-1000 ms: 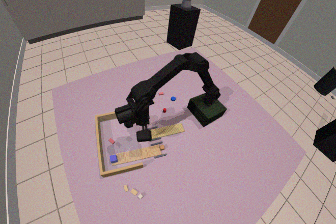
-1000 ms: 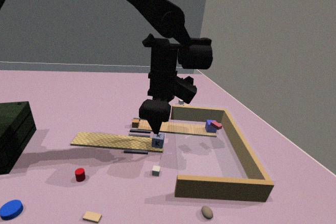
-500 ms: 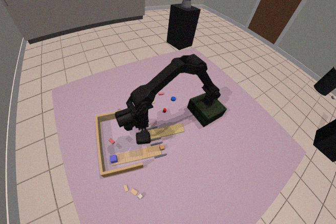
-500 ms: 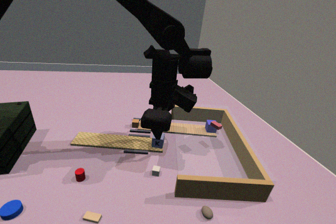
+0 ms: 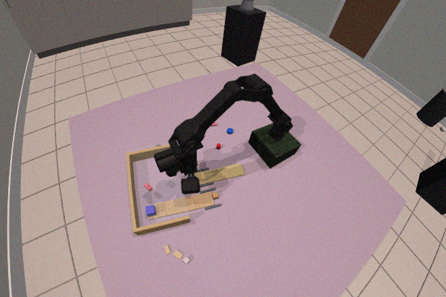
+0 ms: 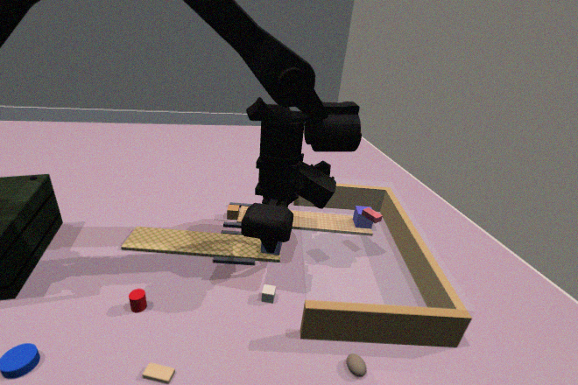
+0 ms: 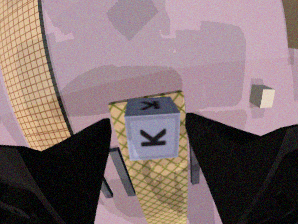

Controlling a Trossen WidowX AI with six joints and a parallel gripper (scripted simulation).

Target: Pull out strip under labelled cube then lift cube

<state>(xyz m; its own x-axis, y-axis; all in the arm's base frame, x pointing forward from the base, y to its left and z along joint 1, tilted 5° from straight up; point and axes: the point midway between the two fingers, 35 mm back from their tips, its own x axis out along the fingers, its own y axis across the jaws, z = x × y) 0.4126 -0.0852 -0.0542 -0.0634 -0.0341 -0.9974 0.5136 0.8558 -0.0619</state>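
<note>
The labelled cube is right at my gripper tip. Also, from my gripper tip: yellow-green cross-hatched strip 10 cm behind, 4 cm to the left, 2 cm below; then red cylinder 20 cm behind, 6 cm to the right, 1 cm below; then orange block 4 cm behind, 11 cm to the left, 1 cm below.
</note>
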